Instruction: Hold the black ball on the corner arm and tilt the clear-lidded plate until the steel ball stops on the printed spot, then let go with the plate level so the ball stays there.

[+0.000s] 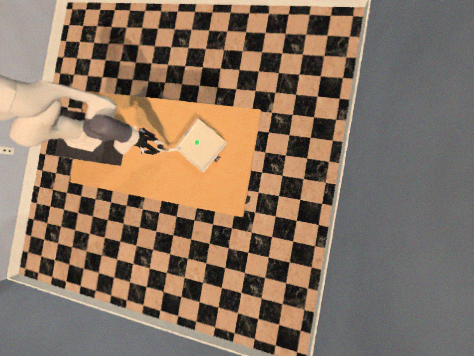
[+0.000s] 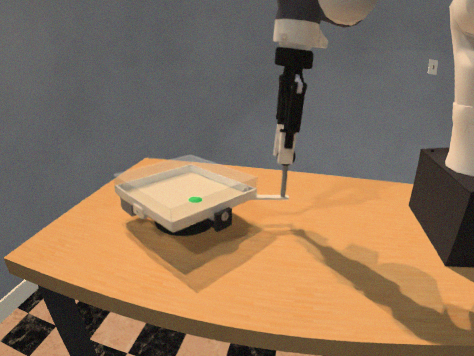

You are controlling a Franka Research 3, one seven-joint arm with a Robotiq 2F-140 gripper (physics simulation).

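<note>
The square, cream plate (image 1: 204, 156) (image 2: 165, 192) has a clear lid and stands on a dark round base (image 2: 182, 227); its exact tilt is hard to judge. The green printed spot (image 1: 197, 142) (image 2: 195, 199) shows on its floor. A small grey shape, which looks like the steel ball (image 2: 244, 188), sits in the plate's corner beside the corner arm (image 1: 172, 149) (image 2: 270, 197), off the spot. A thin grey post (image 2: 284, 181) rises from the arm's end. My gripper (image 1: 159, 147) (image 2: 286, 158) points down at the post's top, shut on the black ball, which the fingers mostly hide.
The plate's base stands on the orange wooden table (image 1: 165, 180) (image 2: 300, 280). Dark side blocks (image 2: 223, 218) sit under the plate's rim. The robot's black pedestal (image 1: 90, 154) (image 2: 435, 210) stands at the table's other end. The robot's shadow falls across the table.
</note>
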